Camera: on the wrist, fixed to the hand. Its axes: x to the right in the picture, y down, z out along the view.
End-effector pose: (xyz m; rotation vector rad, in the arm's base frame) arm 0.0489 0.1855 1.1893 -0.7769 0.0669 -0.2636
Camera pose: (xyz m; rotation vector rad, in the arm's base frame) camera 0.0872 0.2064 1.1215 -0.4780 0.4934 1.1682
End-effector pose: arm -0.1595 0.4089 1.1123 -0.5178 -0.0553 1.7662
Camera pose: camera -0.2177 0.4109 1.0566 0.3531 -0.4178 -2.9705
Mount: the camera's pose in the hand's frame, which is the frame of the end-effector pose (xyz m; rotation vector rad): 0.0290 0.0698 -0.0280 0.0982 -0.1066 1.4811
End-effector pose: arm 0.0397 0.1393 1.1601 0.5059 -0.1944 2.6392
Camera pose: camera -0.0248 0.0946 1.1416 -0.3483 0.3476 -2.0541
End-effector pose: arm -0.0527 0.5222 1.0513 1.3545 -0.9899 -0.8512
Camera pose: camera -0.0204 0.5098 1.1241 0.3431 -1.7148 0.2723
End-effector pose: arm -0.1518 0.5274 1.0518 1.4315 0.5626 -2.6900
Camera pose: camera -0.1319 0.4754 0.9935 0.9804 -0.5068 -1.5244
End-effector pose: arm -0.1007 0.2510 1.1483 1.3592 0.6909 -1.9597
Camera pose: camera -0.0384 0.2198 1.1078 1.1816 -0.4502 -0.8108
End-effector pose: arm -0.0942 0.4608 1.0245 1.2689 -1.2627 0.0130
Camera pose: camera -0.1067 0.4900 1.0986 0.1619 -2.0389 1.0690
